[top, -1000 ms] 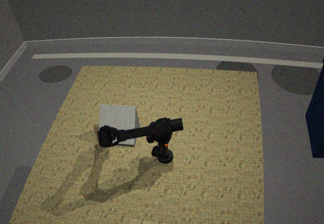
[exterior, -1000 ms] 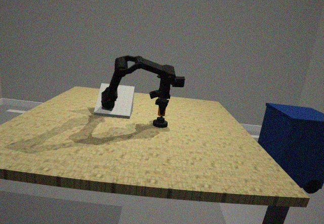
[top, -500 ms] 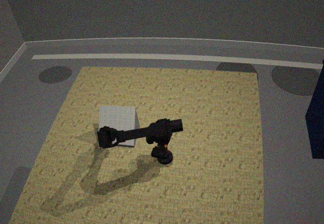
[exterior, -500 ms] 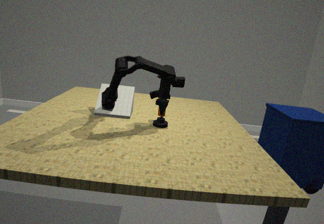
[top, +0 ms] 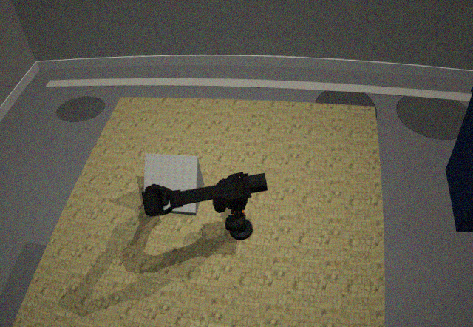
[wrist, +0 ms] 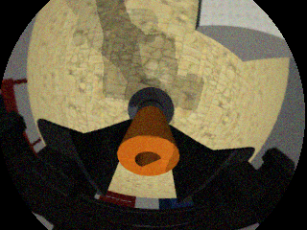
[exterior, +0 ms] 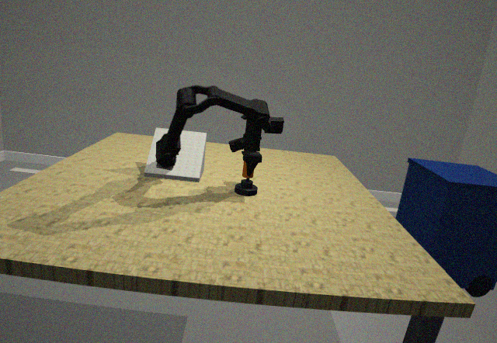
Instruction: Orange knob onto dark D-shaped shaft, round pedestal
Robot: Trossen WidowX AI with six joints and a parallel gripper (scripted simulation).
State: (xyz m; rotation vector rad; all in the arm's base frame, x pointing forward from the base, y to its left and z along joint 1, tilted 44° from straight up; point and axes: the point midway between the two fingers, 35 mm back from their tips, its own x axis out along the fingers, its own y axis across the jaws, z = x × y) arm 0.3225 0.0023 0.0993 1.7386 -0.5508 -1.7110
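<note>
Right now the orange knob is 20 mm above my gripper tip. The rest, counted from my gripper tip: round pedestal 40 mm below.
</note>
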